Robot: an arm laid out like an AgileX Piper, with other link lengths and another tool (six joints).
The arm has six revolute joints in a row. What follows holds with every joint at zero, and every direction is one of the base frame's. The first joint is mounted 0.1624 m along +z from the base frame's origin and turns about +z. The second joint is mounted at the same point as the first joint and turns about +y. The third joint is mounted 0.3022 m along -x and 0.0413 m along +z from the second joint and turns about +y. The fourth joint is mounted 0.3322 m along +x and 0.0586 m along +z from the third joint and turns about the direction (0.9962, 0, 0.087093). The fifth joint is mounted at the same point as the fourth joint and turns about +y. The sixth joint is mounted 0.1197 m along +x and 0.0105 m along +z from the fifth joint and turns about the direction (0.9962, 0, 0.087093). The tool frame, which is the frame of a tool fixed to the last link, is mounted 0.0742 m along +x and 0.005 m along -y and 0.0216 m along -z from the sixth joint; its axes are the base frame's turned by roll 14.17, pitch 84.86 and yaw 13.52 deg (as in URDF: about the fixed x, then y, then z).
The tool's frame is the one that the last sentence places.
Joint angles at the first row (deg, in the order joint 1, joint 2, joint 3, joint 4, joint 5, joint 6):
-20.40, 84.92, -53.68, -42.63, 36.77, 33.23
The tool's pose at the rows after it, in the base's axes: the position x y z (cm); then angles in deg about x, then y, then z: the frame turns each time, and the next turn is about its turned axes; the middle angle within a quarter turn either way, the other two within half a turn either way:
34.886, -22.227, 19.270, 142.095, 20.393, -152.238
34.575, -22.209, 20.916, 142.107, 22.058, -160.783
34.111, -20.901, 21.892, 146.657, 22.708, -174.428
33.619, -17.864, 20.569, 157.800, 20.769, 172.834
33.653, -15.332, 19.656, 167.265, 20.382, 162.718
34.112, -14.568, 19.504, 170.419, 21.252, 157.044
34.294, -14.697, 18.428, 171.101, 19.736, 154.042
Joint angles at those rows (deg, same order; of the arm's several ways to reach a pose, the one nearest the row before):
-20.40, 84.32, -53.68, -42.63, 36.96, 27.45
-20.40, 81.95, -53.68, -40.44, 37.16, 16.20
-19.76, 79.65, -53.94, -31.99, 39.42, -2.80
-18.97, 79.36, -54.15, -17.48, 44.06, -21.72
-18.90, 79.36, -54.15, -5.75, 46.94, -36.70
-18.90, 79.50, -54.21, -1.61, 47.04, -44.10
-18.90, 81.24, -54.22, -1.57, 46.97, -46.84

